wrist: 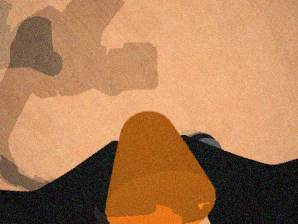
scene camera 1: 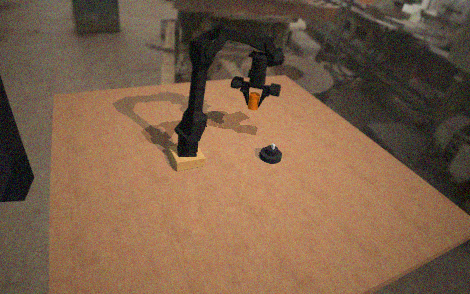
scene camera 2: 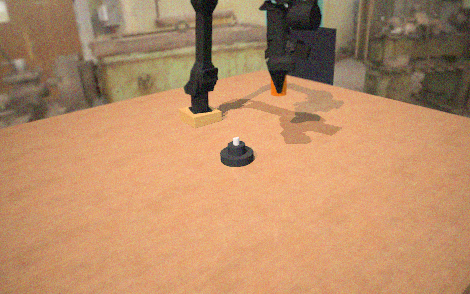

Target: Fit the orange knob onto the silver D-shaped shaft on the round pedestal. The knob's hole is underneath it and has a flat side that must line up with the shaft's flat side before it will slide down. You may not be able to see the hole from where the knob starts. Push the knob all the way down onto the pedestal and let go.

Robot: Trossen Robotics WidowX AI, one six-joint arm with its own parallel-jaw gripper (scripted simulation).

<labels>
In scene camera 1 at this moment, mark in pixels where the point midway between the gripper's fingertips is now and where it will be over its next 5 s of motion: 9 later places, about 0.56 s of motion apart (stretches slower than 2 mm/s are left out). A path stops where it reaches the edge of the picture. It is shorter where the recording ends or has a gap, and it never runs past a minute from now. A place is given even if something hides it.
My gripper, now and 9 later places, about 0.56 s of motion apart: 252, 106; 260, 114; 267, 123; 272, 132; 273, 140; 273, 142; 274, 142; 273, 142; 274, 142; 275, 142
</labels>
